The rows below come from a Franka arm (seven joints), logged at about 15 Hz.
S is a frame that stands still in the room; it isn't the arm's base.
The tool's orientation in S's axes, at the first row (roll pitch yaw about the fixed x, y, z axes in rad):
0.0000, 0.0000, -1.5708
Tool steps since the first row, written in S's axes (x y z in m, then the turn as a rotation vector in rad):
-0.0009, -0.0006, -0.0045, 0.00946, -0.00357, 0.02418
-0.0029, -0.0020, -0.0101, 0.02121, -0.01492, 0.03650
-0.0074, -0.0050, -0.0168, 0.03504, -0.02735, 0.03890
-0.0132, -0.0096, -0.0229, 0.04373, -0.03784, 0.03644
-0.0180, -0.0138, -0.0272, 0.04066, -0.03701, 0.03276
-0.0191, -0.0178, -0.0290, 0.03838, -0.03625, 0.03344
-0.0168, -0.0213, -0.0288, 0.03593, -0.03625, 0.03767
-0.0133, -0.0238, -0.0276, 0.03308, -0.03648, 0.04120
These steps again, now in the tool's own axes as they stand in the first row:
0.0006, -0.0009, -0.0045, 0.00357, 0.00946, 0.02418
0.0020, -0.0029, -0.0101, 0.01492, 0.02121, 0.03650
0.0050, -0.0074, -0.0168, 0.02735, 0.03504, 0.03890
0.0096, -0.0132, -0.0229, 0.03784, 0.04373, 0.03644
0.0138, -0.0180, -0.0272, 0.03701, 0.04066, 0.03276
0.0178, -0.0191, -0.0290, 0.03625, 0.03838, 0.03344
0.0213, -0.0168, -0.0288, 0.03625, 0.03593, 0.03767
0.0238, -0.0133, -0.0276, 0.03648, 0.03308, 0.04120

